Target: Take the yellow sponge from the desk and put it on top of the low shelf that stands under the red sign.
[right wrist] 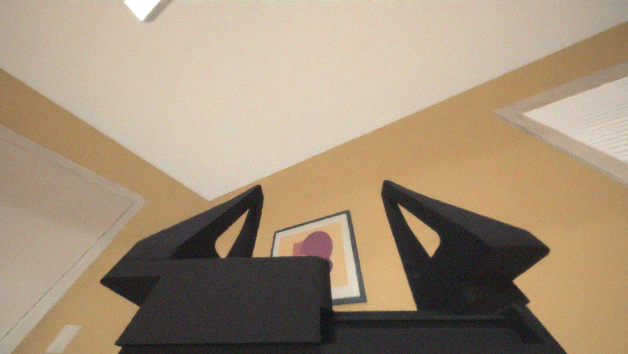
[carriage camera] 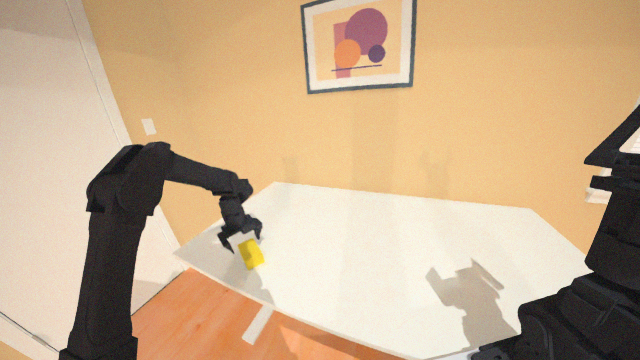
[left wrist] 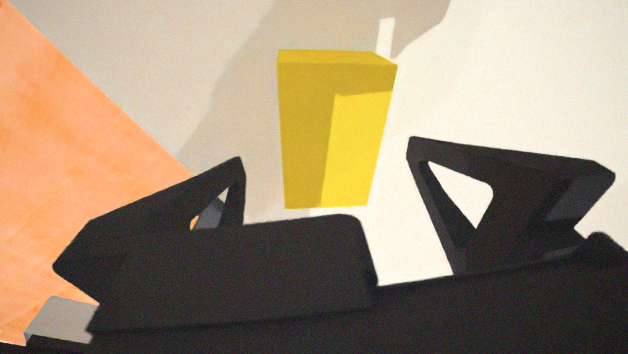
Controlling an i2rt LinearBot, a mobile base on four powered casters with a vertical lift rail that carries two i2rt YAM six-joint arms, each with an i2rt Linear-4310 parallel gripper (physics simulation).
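Places are measured from the left arm's base along level axes (x ahead, y left, z up), in metres.
Pixels of known places: left gripper, fingertip midpoint: (carriage camera: 246,246) (left wrist: 325,156); right gripper, fingertip midpoint: (right wrist: 321,188).
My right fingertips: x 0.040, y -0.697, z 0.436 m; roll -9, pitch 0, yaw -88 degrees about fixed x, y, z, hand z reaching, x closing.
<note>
Ahead of a thing's pixels: the offset from my right fingertips to its top centre. "spot": to the spot under its first point. Level surfaces: height alone.
The yellow sponge @[0.466 m down, 0.373 m ahead, 0.612 m left] (carriage camera: 251,255) (left wrist: 336,130) lies on the white desk @[0.511 m down] (carriage camera: 370,235) (left wrist: 525,75), near its left end in the carriage view. My left gripper (carriage camera: 245,244) (left wrist: 325,156) is open and empty, pointing down at the desk. In the left wrist view the sponge shows between and beyond its spread fingers, not gripped. My right gripper (right wrist: 321,188) is open and empty, raised and facing the wall and ceiling; it shows partly at the right edge of the carriage view. The low shelf and the red sign do not show in any view.
A framed picture (carriage camera: 358,82) (right wrist: 356,280) hangs on the orange-yellow wall (carriage camera: 225,100) behind the desk. A white door (carriage camera: 40,150) stands at the left. A desk leg (carriage camera: 257,325) stands over the wooden floor @[1.231 m down] (carriage camera: 195,310). A window @[spot: 0.604 m up, 0.328 m ahead, 1.166 m right] (right wrist: 590,120) shows at the right wrist view's upper right.
</note>
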